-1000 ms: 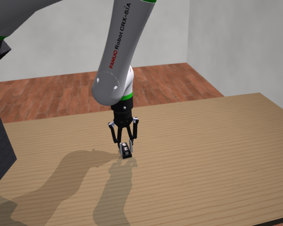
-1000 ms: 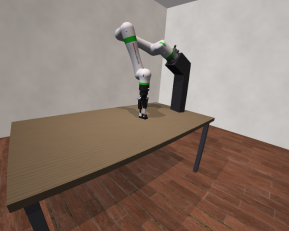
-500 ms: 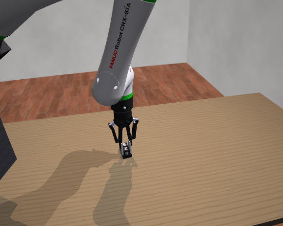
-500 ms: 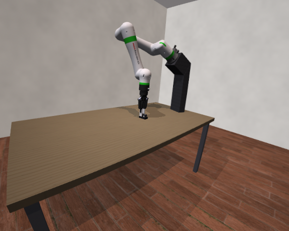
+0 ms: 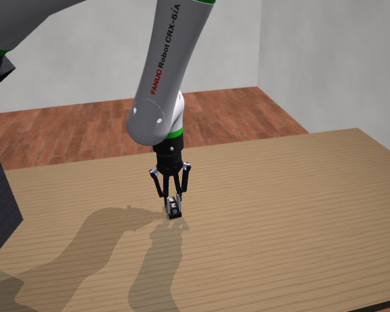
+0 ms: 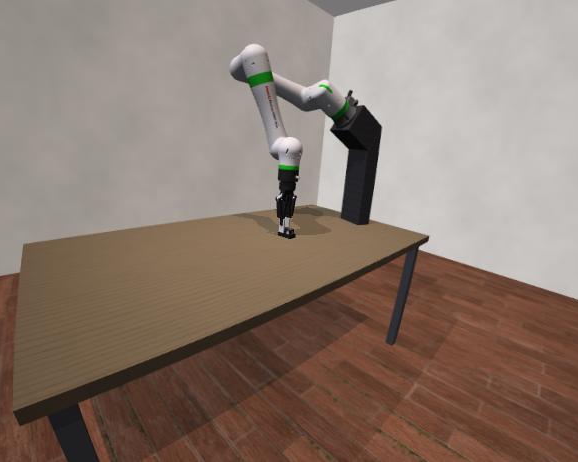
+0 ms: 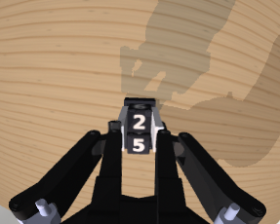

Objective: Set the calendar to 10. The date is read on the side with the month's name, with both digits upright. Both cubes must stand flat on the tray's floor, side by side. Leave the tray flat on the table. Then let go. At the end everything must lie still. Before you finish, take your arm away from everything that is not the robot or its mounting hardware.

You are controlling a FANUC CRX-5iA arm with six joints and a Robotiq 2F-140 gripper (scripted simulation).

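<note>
My gripper is now 3 cm above the cube. Also, from my hand: black tray (2 cm to the left, 4 cm below).
</note>
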